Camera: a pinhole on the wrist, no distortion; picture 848 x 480 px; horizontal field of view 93.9 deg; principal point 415.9 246.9 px. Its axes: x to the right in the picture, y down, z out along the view. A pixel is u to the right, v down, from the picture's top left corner.
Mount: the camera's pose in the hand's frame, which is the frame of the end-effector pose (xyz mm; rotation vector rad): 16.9 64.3 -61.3 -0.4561 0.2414 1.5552
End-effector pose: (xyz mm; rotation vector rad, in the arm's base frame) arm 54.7 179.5 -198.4 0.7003 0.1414 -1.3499
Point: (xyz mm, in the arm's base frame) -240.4 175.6 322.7
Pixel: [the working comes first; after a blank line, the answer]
In the camera's frame: -372.1 266.8 488.9

114.5 463.1
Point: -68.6 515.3 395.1
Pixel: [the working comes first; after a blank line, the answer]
In the camera's frame: -116.9 556.6 456.5

outside the picture
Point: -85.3 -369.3 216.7
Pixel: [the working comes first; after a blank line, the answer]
In the camera's frame: -366.1 -300.2 592.3

171.1 46.2
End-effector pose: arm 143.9 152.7 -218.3 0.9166 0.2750 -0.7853
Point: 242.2 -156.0 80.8
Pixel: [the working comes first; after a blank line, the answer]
In the camera's frame: -135.1 -108.9 450.7

297.2 151.2
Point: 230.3 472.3 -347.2
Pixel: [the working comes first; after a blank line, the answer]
In the camera's frame: 149.8 79.1 -228.7

behind the camera
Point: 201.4 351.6 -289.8
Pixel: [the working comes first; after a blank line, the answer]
In the camera's frame: 66.3 54.6 -123.2

behind the camera
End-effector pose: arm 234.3 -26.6 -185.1 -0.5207 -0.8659 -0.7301
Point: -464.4 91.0 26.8
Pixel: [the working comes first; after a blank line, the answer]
In the camera's frame: -747.9 134.8 332.7

outside the picture
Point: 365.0 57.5 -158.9
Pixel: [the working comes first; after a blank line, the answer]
In the camera's frame: 48.4 -44.1 93.1

621.9 59.3
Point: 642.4 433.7 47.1
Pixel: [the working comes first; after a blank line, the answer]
In the camera's frame: 338.3 -248.2 460.8

706.7 33.6
